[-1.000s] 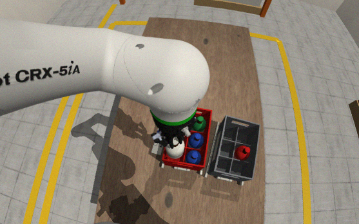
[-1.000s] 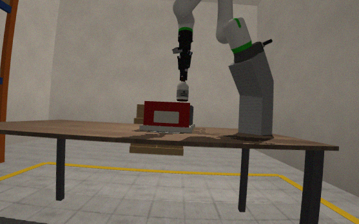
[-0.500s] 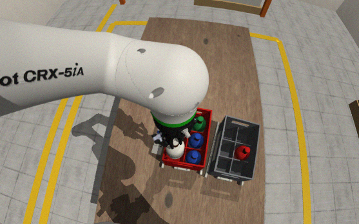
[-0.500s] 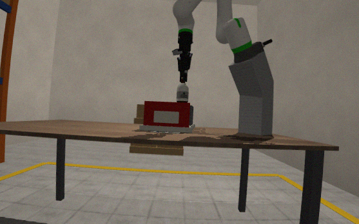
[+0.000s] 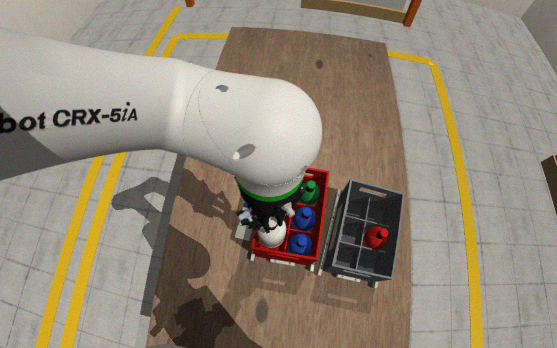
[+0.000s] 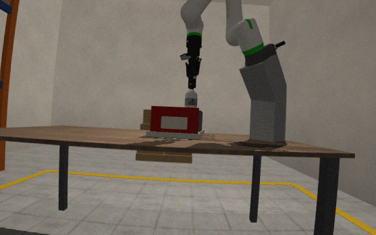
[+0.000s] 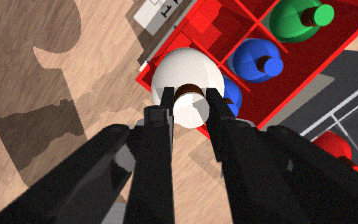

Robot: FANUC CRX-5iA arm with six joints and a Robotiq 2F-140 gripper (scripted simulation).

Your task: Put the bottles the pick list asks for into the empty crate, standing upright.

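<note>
Right now my hand is 8 cm above the white-label bottle. The rest, counted from my hand: red crate (9 cm ahead, 2 cm to the right, 24 cm below); green-label bottle (19 cm ahead, 5 cm to the right, 24 cm below); blue-label bottle (10 cm ahead, 7 cm to the right, 24 cm below).
</note>
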